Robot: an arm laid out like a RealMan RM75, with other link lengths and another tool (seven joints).
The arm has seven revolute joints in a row. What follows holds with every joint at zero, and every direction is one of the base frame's. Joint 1 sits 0.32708 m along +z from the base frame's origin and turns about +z. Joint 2 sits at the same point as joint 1 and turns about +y. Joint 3 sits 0.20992 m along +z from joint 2 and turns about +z. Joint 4 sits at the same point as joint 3 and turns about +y. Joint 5 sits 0.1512 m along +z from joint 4 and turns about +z. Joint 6 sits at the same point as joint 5 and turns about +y. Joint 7 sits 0.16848 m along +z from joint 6 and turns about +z. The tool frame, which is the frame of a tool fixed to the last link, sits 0.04 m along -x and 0.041 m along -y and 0.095 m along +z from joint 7; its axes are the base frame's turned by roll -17.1, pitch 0 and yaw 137.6 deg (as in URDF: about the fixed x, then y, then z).
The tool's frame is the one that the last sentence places.
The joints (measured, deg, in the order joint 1, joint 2, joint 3, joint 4, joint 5, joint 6, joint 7), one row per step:
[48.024, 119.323, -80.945, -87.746, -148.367, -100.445, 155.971]
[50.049, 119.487, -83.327, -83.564, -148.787, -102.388, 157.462]
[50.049, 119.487, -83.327, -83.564, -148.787, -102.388, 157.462]
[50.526, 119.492, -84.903, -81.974, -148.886, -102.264, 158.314]
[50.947, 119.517, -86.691, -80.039, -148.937, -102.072, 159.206]
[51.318, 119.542, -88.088, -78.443, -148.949, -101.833, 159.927]
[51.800, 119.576, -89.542, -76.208, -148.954, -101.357, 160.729]
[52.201, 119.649, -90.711, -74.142, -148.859, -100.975, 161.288]
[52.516, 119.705, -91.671, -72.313, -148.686, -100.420, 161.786]
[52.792, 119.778, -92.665, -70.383, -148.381, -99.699, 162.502]
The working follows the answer.
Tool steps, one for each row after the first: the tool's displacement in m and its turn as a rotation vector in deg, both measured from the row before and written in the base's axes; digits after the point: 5 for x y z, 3 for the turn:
[0.01483, -0.01351, -0.01222, -3.652, -3.684, -2.681]
[0.00000, 0.00000, 0.00000, 0.000, 0.000, 0.000]
[0.00586, -0.00398, -0.00456, -0.946, -1.409, -0.800]
[0.00781, -0.00507, -0.00505, -1.105, -1.635, -1.043]
[0.00610, -0.00377, -0.00369, -0.788, -1.279, -0.815]
[0.00791, -0.00395, -0.00400, -0.786, -1.446, -1.173]
[0.00719, -0.00415, -0.00357, -0.807, -1.219, -1.096]
[0.00582, -0.00308, -0.00305, -0.541, -0.872, -0.951]
[0.00598, -0.00328, -0.00330, -0.404, -0.749, -1.175]

Tool pose at each row, in the base's axes (x y z in m, rotation vector in deg; rounded; the steps above come from the unrounded poses):
[0.11182, 0.36912, 0.01807, -23.519, 149.791, 39.472]
[0.12665, 0.35562, 0.00585, -21.922, 147.923, 32.599]
[0.12665, 0.35562, 0.00585, -21.922, 147.923, 32.599]
[0.13251, 0.35163, 0.00129, -21.457, 146.965, 30.658]
[0.14033, 0.34656, -0.00377, -20.773, 145.838, 28.378]
[0.14643, 0.34280, -0.00745, -20.214, 144.911, 26.706]
[0.15434, 0.33885, -0.01146, -19.226, 143.826, 24.866]
[0.16153, 0.33470, -0.01502, -18.320, 142.942, 23.108]
[0.16736, 0.33162, -0.01807, -17.452, 142.297, 21.836]
[0.17334, 0.32833, -0.02136, -16.238, 141.738, 20.676]

